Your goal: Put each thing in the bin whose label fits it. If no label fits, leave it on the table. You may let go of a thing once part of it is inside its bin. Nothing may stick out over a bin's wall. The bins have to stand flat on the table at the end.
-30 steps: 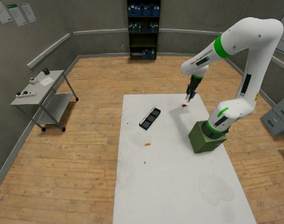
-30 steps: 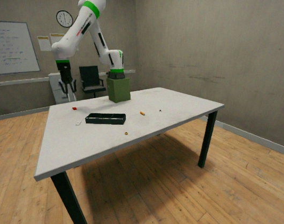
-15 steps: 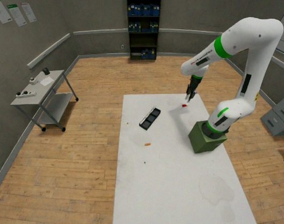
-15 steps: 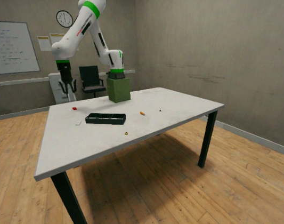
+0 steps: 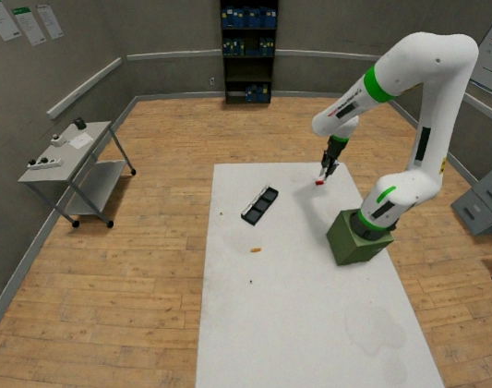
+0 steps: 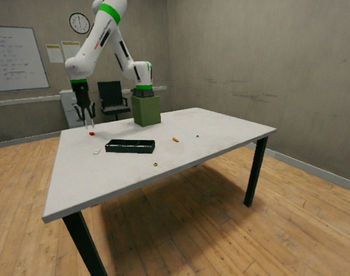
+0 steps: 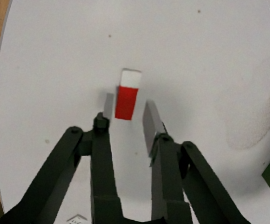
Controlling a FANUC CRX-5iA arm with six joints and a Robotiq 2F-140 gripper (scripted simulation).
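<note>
My gripper is now 70 mm above the red piece and 10 mm past it. From my hand the other things lie so: small white object 320 mm ahead, 70 mm below, 60 mm to the right; then black bin tray 420 mm ahead, 90 mm to the left, 60 mm below; then orange object 510 mm ahead, 340 mm to the left, 70 mm below.
</note>
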